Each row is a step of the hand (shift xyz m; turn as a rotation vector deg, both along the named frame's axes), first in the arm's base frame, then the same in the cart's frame.
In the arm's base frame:
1: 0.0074 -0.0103 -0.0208 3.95 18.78 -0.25
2: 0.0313 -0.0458 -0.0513 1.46 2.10 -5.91
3: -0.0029 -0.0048 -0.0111 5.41 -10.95 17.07
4: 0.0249 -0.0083 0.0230 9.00 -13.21 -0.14
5: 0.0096 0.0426 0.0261 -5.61 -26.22 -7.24
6: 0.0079 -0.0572 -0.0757 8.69 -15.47 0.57
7: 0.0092 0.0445 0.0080 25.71 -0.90 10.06
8: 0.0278 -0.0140 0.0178 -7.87 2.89 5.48
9: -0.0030 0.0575 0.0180 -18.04 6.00 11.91
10: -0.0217 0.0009 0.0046 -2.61 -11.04 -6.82
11: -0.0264 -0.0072 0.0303 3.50 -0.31 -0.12
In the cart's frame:
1: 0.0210 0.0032 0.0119 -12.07 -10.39 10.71
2: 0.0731 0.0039 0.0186 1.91 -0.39 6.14
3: 0.0075 0.0075 0.0065 2.60 -5.57 -20.07
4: 0.0069 -0.0255 -0.0228 14.13 -3.02 -6.84
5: -0.0397 -0.0317 0.0021 20.41 16.74 -8.63
6: 0.0823 0.0357 0.0318 15.33 -2.11 -8.69
7: -0.0328 -0.0269 0.0182 7.87 -25.26 -7.95
8: 0.0150 -0.0244 -0.0215 -8.42 4.33 -3.26
9: -0.0529 -0.0238 0.0166 -18.53 10.35 -7.27
10: -0.0130 0.0175 -0.0041 10.27 8.34 -0.50
11: -0.0213 0.0174 -0.0302 1.92 -2.95 0.06

